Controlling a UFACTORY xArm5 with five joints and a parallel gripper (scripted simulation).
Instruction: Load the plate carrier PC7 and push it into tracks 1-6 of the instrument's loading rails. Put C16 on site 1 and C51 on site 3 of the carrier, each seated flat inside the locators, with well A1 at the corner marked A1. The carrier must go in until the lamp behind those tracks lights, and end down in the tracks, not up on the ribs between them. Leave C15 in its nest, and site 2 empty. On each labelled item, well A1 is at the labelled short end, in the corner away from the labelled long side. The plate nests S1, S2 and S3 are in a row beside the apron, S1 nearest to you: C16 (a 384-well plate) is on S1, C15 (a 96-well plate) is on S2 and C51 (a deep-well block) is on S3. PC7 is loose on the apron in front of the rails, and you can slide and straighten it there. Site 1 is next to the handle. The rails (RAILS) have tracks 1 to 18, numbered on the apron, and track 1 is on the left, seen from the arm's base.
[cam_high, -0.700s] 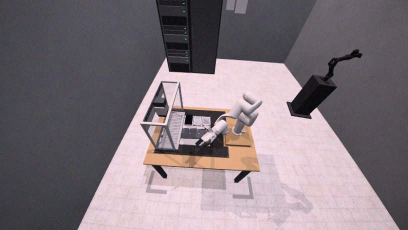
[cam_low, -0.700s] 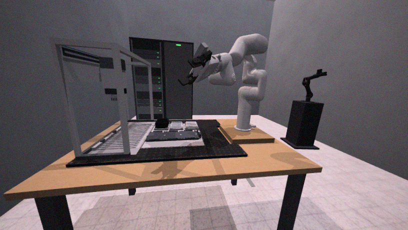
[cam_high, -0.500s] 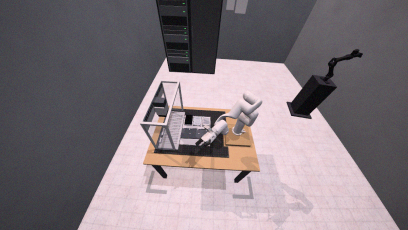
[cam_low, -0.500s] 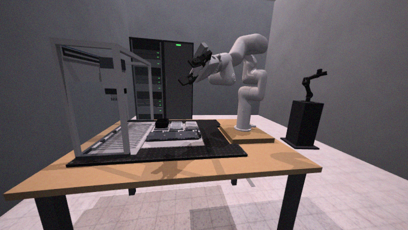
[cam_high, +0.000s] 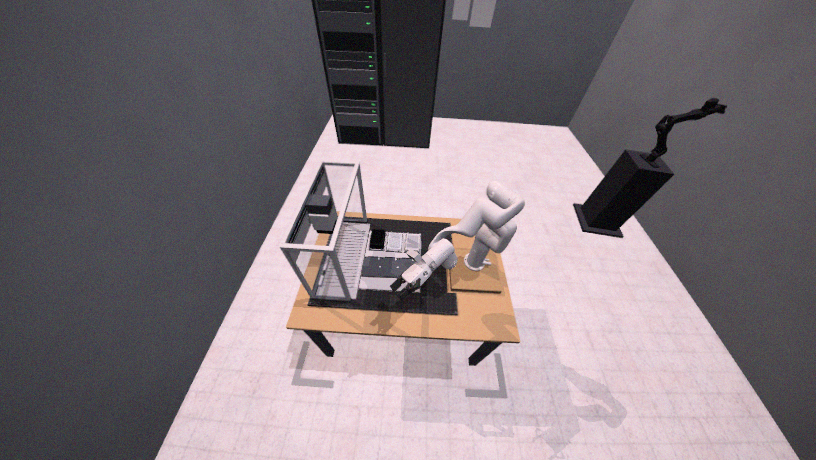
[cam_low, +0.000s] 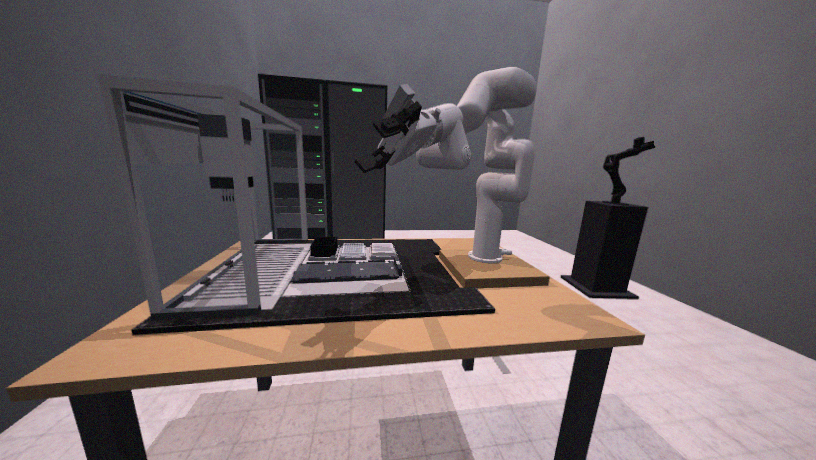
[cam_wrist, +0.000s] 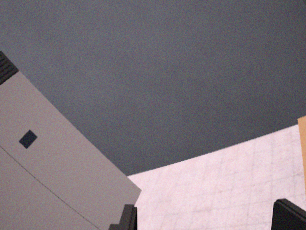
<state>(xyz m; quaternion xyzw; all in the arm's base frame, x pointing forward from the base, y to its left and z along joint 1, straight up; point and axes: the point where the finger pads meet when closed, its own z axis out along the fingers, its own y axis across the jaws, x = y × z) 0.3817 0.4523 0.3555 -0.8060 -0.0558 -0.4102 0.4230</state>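
Right now the 96-well plate C15 is 500 mm to the right of my hand, 360 mm below it and 120 mm ahead of it. Also, from my hand: post: 280 mm ahead, 130 mm below, 80 mm to the right; grey plate carrier PC7: 360 mm below, 320 mm to the right, 110 mm ahead.
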